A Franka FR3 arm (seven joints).
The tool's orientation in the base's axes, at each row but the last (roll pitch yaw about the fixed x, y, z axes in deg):
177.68, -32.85, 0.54
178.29, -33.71, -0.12
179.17, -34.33, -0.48
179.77, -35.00, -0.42
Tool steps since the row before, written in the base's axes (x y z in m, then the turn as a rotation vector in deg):
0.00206, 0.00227, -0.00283, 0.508, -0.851, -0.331
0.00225, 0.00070, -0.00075, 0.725, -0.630, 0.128
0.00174, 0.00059, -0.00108, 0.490, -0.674, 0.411
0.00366, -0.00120, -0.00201, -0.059, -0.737, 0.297
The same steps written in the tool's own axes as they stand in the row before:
0.00021, -0.00239, 0.00341, 0.240, 0.833, 0.583
0.00145, -0.00076, 0.00185, 0.675, 0.619, 0.315
0.00082, -0.00063, 0.00186, 0.641, 0.671, -0.050
0.00185, 0.00116, 0.00376, 0.126, 0.739, -0.271

